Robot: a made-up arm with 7 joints. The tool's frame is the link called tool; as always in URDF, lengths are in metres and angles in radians. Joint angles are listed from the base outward.
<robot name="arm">
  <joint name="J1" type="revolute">
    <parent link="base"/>
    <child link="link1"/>
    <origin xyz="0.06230 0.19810 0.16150" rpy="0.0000 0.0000 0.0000"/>
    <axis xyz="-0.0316 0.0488 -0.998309"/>
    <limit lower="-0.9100" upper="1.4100"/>
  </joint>
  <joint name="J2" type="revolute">
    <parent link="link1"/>
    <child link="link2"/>
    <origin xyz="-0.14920 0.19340 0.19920" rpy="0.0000 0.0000 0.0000"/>
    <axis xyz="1 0 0"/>
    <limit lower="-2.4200" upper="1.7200"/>
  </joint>
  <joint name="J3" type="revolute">
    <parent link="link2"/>
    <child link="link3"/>
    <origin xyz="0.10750 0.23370 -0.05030" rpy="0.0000 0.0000 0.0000"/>
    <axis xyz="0 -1 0"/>
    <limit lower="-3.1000" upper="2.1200"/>
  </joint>
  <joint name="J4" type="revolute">
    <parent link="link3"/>
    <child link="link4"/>
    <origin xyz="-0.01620 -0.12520 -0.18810" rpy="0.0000 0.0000 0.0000"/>
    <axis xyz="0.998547 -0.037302 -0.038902"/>
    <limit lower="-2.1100" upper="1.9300"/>
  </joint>
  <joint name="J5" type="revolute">
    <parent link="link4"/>
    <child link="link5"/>
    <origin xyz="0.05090 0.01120 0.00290" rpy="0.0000 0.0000 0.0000"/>
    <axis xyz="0 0 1"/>
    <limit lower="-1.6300" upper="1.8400"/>
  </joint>
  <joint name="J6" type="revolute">
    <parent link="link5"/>
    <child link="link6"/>
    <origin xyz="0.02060 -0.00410 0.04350" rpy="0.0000 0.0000 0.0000"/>
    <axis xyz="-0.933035 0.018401 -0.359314"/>
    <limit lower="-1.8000" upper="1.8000"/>
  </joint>
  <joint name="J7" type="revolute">
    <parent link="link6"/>
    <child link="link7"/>
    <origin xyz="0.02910 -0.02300 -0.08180" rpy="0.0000 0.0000 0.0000"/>
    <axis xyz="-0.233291 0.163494 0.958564"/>
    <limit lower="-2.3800" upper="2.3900"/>
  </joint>
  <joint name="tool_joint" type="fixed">
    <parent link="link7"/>
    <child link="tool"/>
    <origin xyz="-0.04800 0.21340 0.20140" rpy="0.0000 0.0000 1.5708"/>
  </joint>
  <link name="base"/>
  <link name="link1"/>
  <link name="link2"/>
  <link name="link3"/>
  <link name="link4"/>
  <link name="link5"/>
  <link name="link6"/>
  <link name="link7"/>
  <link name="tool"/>
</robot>
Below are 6 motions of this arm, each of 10 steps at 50 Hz.
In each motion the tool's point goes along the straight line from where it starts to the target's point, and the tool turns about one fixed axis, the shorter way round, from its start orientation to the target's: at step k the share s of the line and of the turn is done. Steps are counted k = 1, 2, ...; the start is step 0. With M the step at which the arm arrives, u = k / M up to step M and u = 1 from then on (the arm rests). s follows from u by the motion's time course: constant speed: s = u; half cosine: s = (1 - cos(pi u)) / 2; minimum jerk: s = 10 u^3 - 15 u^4 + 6 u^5.
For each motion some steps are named. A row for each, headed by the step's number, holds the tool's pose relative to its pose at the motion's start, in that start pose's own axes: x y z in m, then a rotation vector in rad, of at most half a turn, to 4 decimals.
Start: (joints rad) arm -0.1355 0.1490 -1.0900 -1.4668 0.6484 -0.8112 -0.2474
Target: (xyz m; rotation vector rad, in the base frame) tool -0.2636 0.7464 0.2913 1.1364 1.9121 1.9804
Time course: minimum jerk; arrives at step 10
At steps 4, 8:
4: 0.0068 0.0063 -0.0087 0.0109 0.0173 0.0196
8: 0.0202 0.0188 -0.0257 0.0324 0.0513 0.0582

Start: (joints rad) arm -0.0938 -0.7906 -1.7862 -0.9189 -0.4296 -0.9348 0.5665
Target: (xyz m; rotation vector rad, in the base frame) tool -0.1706 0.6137 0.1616 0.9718 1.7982 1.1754
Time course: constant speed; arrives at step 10
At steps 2, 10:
2: 0.0004 -0.0062 -0.0150 0.0062 0.0416 -0.0140
10: 0.0021 -0.0311 -0.0749 0.0311 0.2081 -0.0698

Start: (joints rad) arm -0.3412 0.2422 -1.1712 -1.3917 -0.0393 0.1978 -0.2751
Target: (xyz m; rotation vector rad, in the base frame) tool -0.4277 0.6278 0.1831 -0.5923 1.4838 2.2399
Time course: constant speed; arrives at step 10
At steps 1, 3, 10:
1: -0.0034 -0.0008 0.0037 0.0065 -0.0158 0.0039
3: -0.0103 -0.0025 0.0112 0.0196 -0.0473 0.0117
10: -0.0345 -0.0084 0.0375 0.0653 -0.1576 0.0389

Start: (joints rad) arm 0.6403 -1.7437 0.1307 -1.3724 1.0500 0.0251 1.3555
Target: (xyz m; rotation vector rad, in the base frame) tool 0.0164 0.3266 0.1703 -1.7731 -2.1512 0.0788
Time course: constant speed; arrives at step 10
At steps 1, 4, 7, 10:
1: 0.0013 0.0020 -0.0023 -0.0130 0.0096 -0.0010
4: 0.0051 0.0080 -0.0092 -0.0522 0.0383 -0.0042
7: 0.0089 0.0141 -0.0161 -0.0913 0.0670 -0.0073
10: 0.0127 0.0201 -0.0230 -0.1304 0.0958 -0.0104

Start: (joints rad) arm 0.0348 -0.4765 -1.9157 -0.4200 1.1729 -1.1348 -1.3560
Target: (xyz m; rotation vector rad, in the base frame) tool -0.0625 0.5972 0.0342 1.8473 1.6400 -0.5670
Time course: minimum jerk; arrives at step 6
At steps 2, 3, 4, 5, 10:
2: 0.0024 0.0031 -0.0021 0.0105 0.0050 0.0057
3: 0.0057 0.0075 -0.0049 0.0249 0.0119 0.0135
4: 0.0090 0.0118 -0.0078 0.0394 0.0188 0.0213
5: 0.0110 0.0145 -0.0095 0.0481 0.0230 0.0261
10: 0.0114 0.0150 -0.0098 0.0498 0.0238 0.0270

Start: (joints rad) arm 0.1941 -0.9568 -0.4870 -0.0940 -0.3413 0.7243 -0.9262
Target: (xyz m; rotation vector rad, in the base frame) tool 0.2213 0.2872 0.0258 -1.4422 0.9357 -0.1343
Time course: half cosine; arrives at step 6
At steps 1, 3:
1: 0.0002 0.0005 0.0002 0.0030 0.0029 0.0035
3: 0.0014 0.0038 0.0013 0.0223 0.0218 0.0263

